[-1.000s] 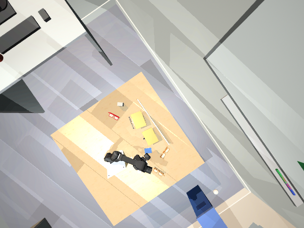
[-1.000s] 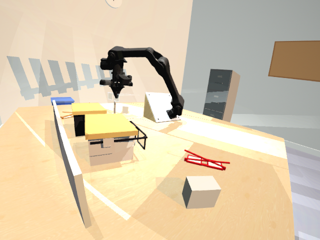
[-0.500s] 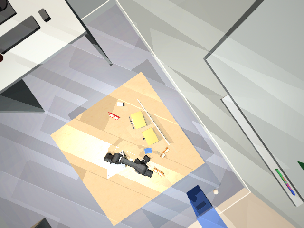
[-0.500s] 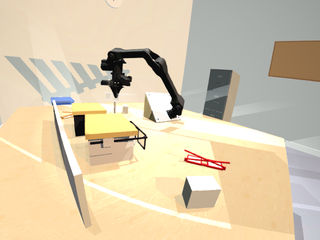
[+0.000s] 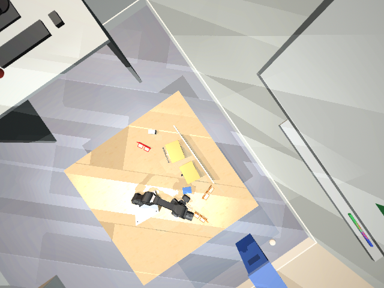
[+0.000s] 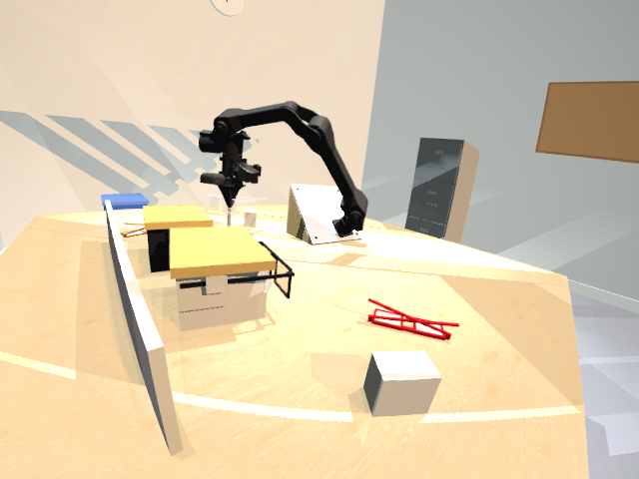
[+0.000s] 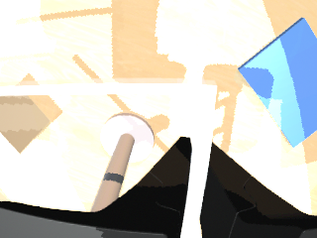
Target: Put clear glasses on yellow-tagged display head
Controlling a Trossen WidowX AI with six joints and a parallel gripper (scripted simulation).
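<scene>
Now: the blue block 8 cm below my gripper tip, 8 cm ahead of it and 3 cm to the left of it. Round my gripper tip: low white wall: 32 cm ahead, 28 cm to the left, 3 cm below.
</scene>
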